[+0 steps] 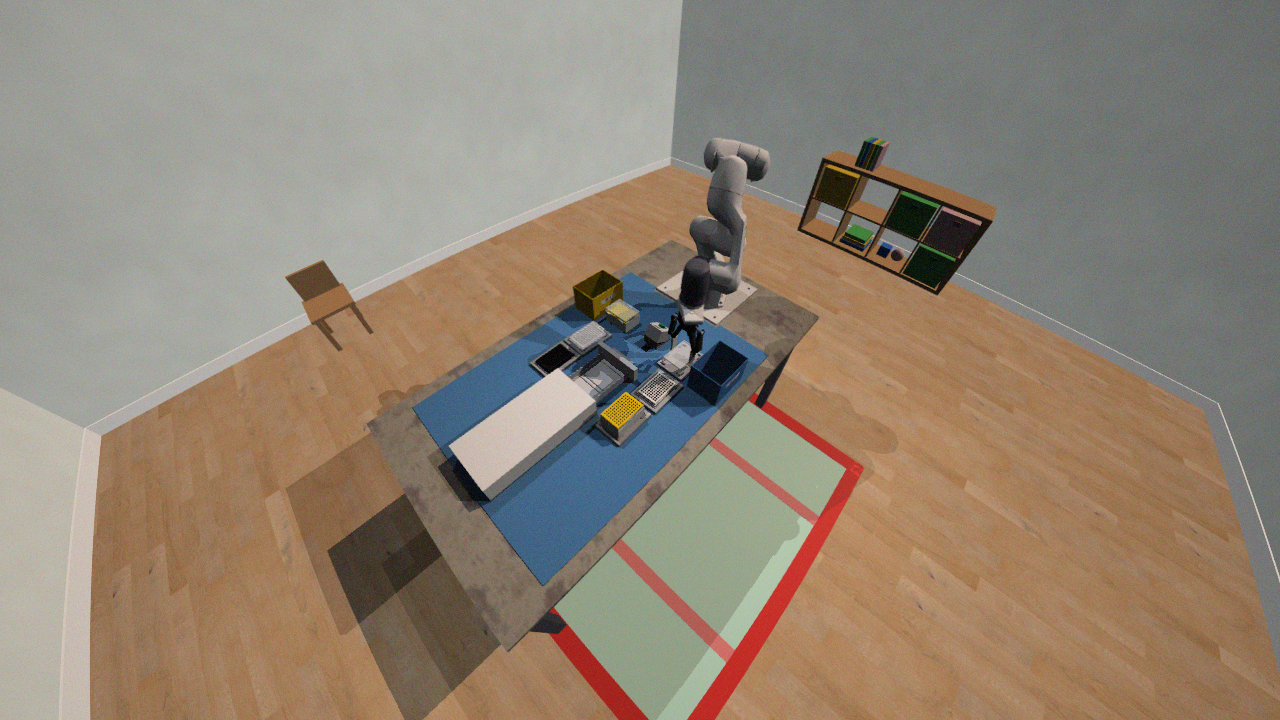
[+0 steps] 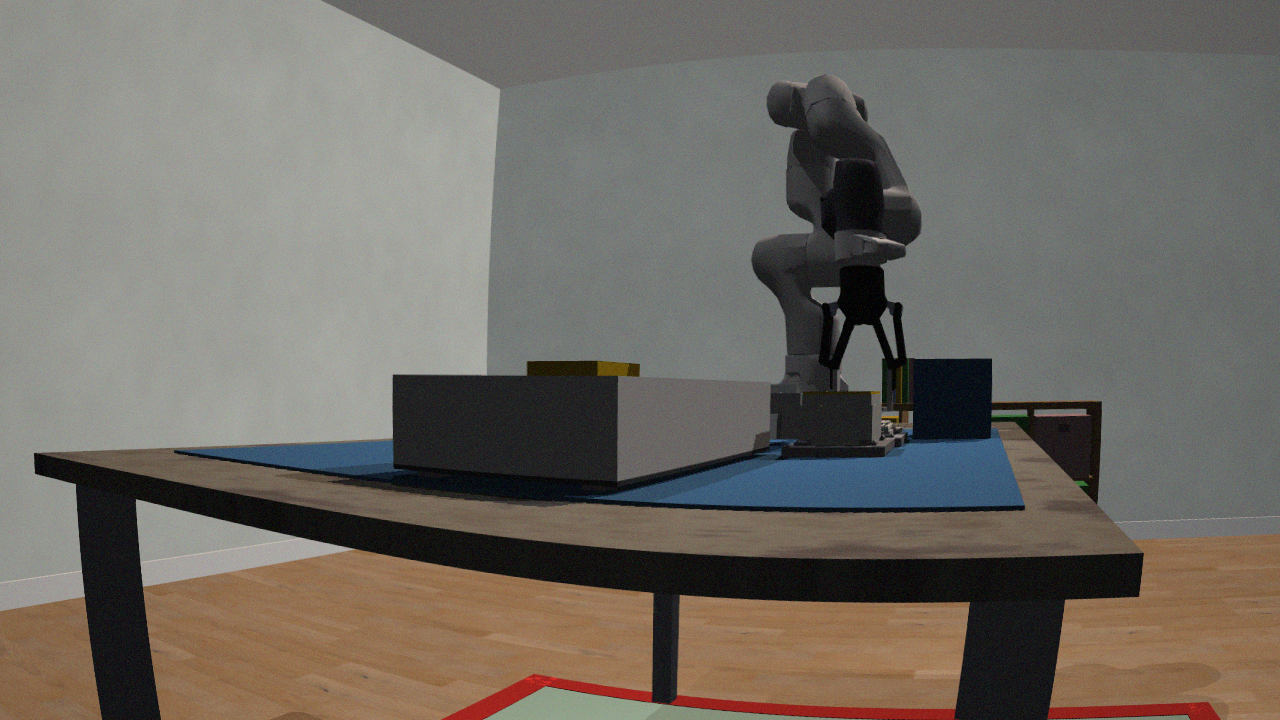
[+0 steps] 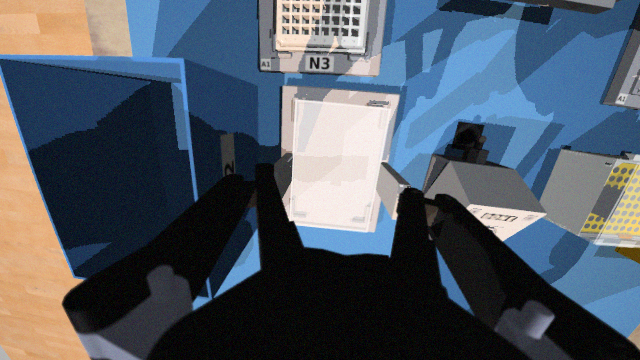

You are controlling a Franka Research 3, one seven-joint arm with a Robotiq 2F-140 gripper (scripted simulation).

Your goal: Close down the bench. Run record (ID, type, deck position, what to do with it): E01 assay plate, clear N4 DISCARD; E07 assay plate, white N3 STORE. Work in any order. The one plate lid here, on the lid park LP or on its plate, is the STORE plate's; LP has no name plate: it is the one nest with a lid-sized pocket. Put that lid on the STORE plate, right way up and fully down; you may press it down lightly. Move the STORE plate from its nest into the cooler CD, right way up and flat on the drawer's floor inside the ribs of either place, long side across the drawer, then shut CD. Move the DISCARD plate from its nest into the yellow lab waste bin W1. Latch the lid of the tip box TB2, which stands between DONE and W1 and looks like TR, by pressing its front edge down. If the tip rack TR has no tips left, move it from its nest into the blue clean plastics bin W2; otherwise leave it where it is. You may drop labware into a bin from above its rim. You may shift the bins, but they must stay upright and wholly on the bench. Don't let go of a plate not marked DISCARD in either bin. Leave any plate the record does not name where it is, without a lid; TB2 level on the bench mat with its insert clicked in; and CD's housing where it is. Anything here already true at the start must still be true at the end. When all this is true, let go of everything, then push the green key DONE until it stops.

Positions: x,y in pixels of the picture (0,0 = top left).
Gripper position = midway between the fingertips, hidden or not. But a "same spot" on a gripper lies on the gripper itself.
my gripper: image 1; image 2; image 3 334,170
blue bin W2: image 1 724,365; image 2; image 3
tip rack TR: image 1 626,410; image 2 828,418; not seen in image 3 (out of frame)
same spot on blue bin W2: (image 2: 952,398) = (image 3: 158,75)
same spot on my gripper: (image 1: 696,342) = (image 2: 896,333)
